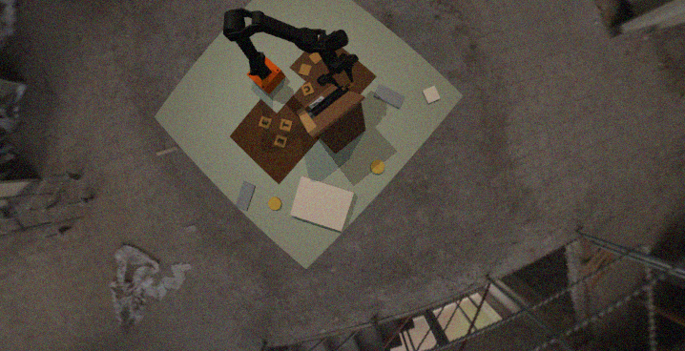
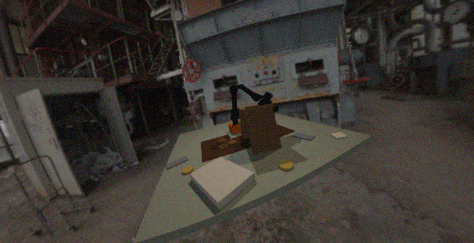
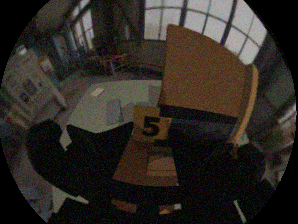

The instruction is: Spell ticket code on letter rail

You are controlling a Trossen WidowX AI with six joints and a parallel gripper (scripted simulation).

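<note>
Now: the white ticket 60 mm behind my gripper tip, 140 mm to the right of it and 90 mm below it. From my gripper tip the other things lie so: tan tile (280 mm behind, 10 mm to the left, 150 mm below); then white slab (340 mm ahead, 440 mm to the right, 140 mm below); then brown mat (160 mm behind, 220 mm to the right, 160 mm below).
</note>
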